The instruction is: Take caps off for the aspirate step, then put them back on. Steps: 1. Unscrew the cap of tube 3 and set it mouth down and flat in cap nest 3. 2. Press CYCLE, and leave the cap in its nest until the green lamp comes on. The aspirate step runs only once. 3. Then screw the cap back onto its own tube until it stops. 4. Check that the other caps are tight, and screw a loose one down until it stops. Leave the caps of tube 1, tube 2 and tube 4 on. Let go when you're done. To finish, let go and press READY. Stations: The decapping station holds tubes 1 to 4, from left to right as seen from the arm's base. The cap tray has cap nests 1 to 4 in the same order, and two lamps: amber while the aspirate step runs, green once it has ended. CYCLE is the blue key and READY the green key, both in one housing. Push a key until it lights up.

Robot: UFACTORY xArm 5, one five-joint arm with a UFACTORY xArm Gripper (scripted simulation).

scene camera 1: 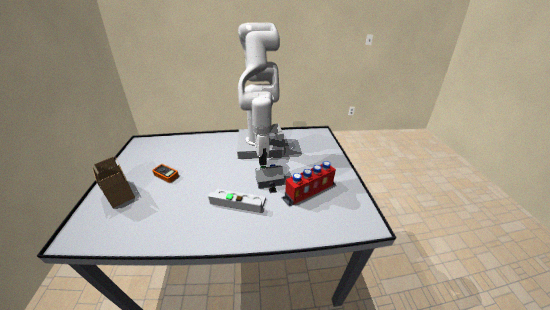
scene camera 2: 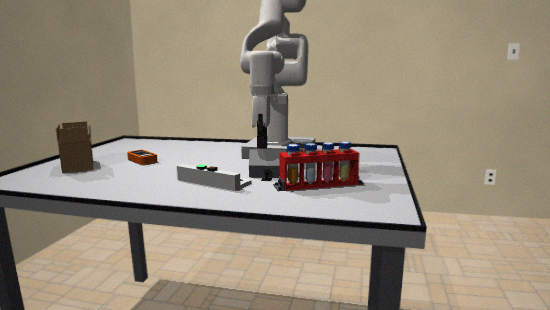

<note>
I see my gripper, a brown cardboard box and a grey key housing.
</note>
